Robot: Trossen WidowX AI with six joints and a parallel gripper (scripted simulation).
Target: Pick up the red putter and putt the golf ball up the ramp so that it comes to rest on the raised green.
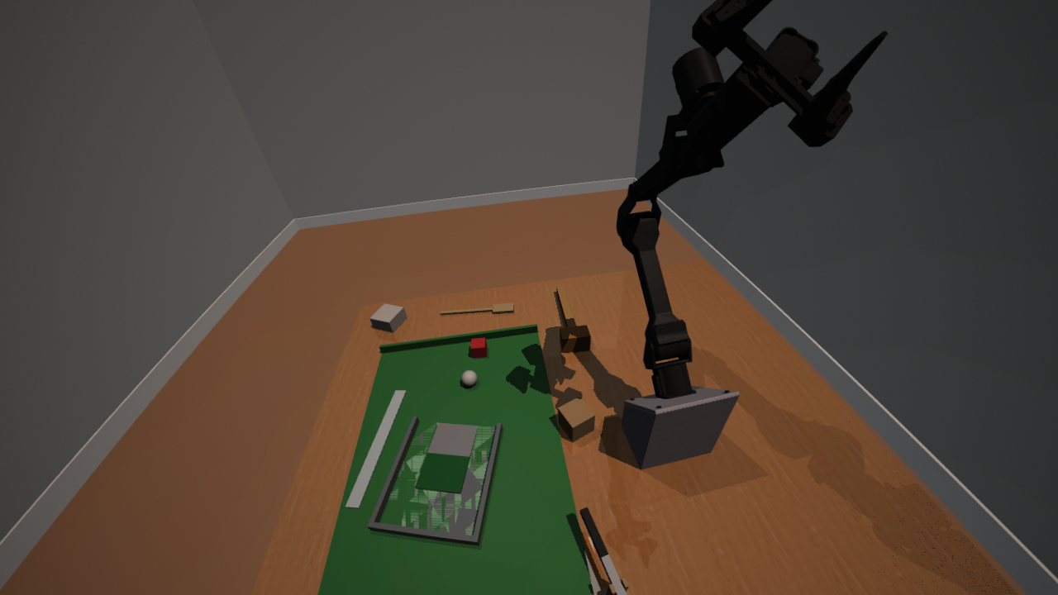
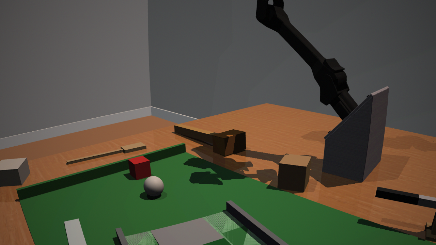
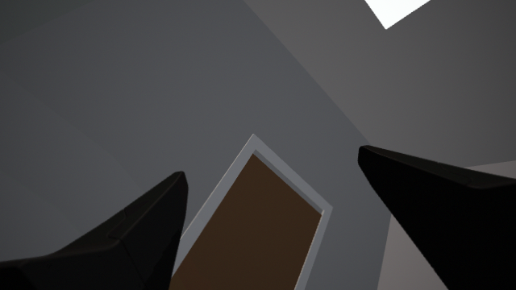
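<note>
Now: gripper tip 20 cm short of the red putter, 23 cm to the right of it and 71 cm above it. Also, from my gripper tip: white golf ball 45 cm ahead, 29 cm to the right, 74 cm below; then small red cube 42 cm ahead, 40 cm to the right, 74 cm below; then green mat 48 cm ahead, 10 cm to the right, 76 cm below.
</note>
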